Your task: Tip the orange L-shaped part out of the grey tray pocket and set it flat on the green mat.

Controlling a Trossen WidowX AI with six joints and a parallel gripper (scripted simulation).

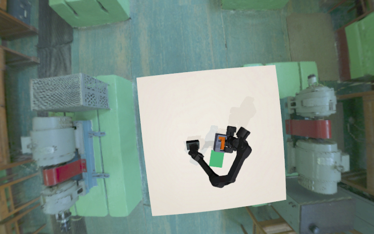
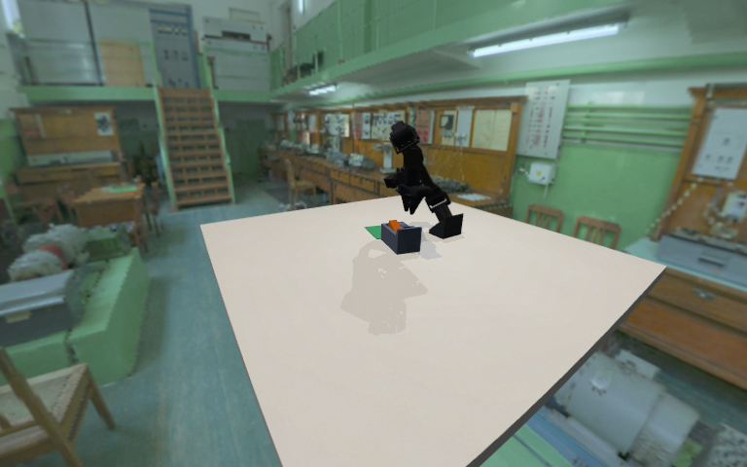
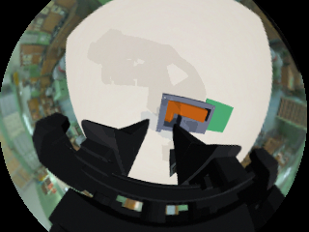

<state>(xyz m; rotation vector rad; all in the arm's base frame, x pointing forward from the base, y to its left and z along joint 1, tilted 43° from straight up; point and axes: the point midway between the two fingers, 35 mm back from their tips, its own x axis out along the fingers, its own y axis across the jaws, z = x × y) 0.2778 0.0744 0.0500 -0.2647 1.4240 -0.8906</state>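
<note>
Right now the orange L-shaped part is 10 cm below my gripper tip, 4 cm to the right of it and 2 cm behind it. Round my gripper tip: green mat: 21 cm to the right, 16 cm below, 9 cm behind.
</note>
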